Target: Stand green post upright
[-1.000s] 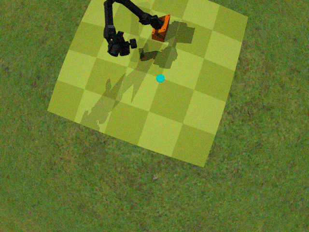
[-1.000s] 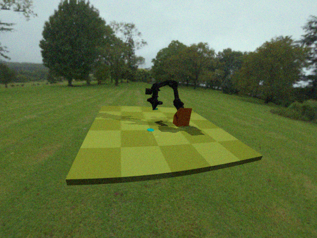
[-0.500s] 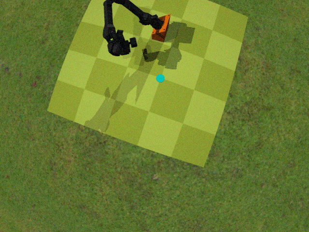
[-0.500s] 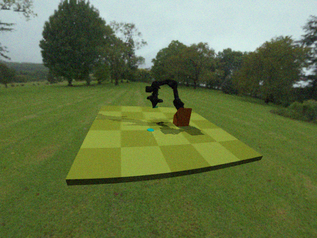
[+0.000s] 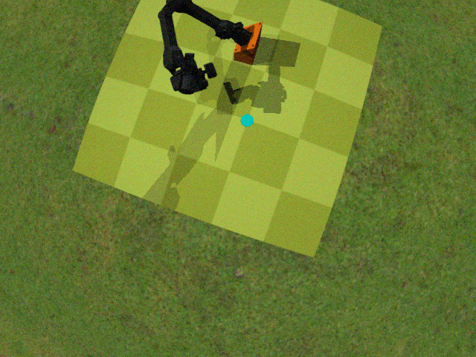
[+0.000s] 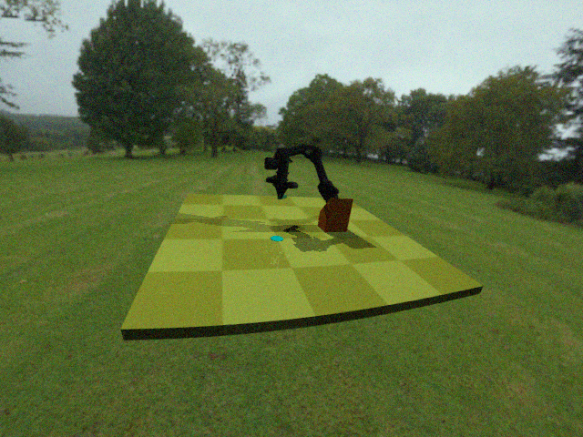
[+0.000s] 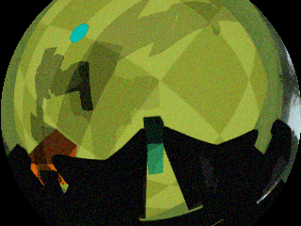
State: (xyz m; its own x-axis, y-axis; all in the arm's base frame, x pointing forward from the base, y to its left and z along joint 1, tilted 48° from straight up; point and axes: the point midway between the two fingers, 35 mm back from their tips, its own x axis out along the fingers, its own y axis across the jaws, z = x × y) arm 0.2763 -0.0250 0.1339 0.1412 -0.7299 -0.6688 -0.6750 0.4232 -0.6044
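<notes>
Right now the cyan circle is 40 mm ahead of my gripper tip, 260 mm to the left of it and 130 mm below it. The rest, counted from my gripper tip: green post: 20 mm behind, 10 mm to the right.
</notes>
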